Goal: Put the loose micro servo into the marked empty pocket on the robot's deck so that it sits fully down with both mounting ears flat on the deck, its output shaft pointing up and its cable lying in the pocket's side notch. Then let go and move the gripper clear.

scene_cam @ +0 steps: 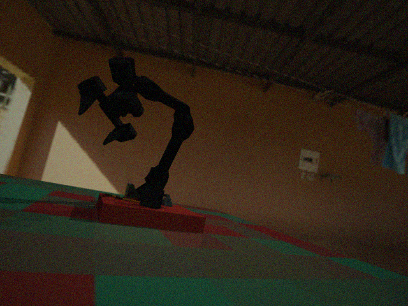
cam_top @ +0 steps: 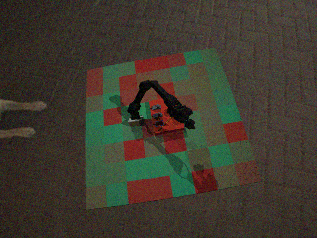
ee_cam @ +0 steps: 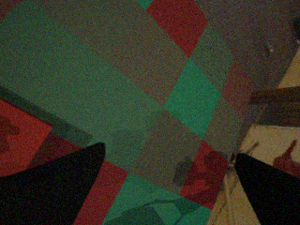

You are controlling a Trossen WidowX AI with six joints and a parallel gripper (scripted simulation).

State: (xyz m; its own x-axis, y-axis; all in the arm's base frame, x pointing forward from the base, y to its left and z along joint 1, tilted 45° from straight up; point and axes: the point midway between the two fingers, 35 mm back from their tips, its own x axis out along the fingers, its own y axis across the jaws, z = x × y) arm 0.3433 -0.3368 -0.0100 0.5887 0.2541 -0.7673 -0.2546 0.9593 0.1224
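Now: gripper tip 22 cm to the right of the red deck, 19 cm above it and 9 cm past it.
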